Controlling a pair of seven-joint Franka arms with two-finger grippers.
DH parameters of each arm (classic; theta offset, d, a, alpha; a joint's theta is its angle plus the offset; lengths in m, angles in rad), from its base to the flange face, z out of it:
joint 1: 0 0.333 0 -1.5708
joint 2: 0 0 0 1.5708
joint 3: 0 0.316 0.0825 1.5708
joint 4: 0 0 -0.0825 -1.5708
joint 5: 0 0.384 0 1.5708
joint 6: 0 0 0.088 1.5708
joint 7: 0 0.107 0 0
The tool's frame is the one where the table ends.
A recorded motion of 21 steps. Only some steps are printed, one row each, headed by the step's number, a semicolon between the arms.
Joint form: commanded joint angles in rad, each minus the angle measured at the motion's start. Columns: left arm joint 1, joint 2, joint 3, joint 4, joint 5, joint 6, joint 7; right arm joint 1, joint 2, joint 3, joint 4, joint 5, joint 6, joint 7.
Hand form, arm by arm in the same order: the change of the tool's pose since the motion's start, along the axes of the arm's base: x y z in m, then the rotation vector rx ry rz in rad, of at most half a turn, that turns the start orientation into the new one. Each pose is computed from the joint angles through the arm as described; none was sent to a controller.
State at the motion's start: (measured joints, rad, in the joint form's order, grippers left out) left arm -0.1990 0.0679 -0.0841 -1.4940 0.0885 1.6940 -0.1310; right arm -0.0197 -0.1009 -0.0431 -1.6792 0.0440 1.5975 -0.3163
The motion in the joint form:
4: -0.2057 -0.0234 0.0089 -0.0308 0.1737 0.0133 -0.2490; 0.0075 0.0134 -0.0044 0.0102 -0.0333 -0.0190 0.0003
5: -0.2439 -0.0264 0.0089 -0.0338 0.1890 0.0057 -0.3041; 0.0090 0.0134 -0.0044 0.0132 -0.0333 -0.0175 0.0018
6: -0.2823 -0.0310 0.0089 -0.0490 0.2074 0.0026 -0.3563; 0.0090 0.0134 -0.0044 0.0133 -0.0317 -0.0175 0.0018
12: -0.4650 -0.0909 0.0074 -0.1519 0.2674 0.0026 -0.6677; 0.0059 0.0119 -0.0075 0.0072 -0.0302 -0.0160 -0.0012
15: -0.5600 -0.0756 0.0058 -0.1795 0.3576 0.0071 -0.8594; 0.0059 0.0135 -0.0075 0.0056 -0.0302 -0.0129 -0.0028
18: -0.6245 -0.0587 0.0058 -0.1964 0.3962 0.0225 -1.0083; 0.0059 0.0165 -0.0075 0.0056 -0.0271 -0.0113 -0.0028
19: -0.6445 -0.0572 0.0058 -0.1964 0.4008 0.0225 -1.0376; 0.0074 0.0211 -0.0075 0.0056 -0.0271 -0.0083 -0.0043
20: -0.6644 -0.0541 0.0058 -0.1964 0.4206 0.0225 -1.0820; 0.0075 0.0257 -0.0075 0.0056 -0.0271 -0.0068 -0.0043
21: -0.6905 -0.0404 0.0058 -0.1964 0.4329 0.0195 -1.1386; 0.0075 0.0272 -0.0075 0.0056 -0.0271 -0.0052 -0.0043
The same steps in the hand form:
4: -0.0395 -0.0918 0.0028 0.1135 -0.0966 0.0454; 0.0021 -0.0019 -0.0040 -0.0321 0.0242 0.0037
5: -0.0500 -0.1096 0.0028 0.1178 -0.1059 0.0623; 0.0024 -0.0011 -0.0025 -0.0323 0.0197 0.0036
6: -0.0612 -0.1269 -0.0017 0.1283 -0.1126 0.0742; 0.0024 -0.0010 -0.0024 -0.0307 0.0195 0.0036
12: -0.1332 -0.1986 -0.0156 0.1252 -0.1701 0.1863; 0.0018 -0.0041 -0.0044 -0.0287 0.0225 0.0004
15: -0.1607 -0.2363 -0.0338 0.1527 -0.2479 0.2602; 0.0025 -0.0042 -0.0057 -0.0288 0.0226 0.0020
18: -0.1813 -0.2641 -0.0487 0.1377 -0.2944 0.3236; 0.0036 -0.0039 -0.0071 -0.0257 0.0238 0.0020
19: -0.1891 -0.2718 -0.0494 0.1297 -0.3030 0.3308; 0.0053 -0.0031 -0.0093 -0.0259 0.0253 0.0049
20: -0.1958 -0.2790 -0.0503 0.1246 -0.3263 0.3496; 0.0068 -0.0031 -0.0116 -0.0259 0.0284 0.0050
21: -0.2043 -0.2903 -0.0578 0.1226 -0.3391 0.3741; 0.0074 -0.0031 -0.0123 -0.0260 0.0283 0.0050

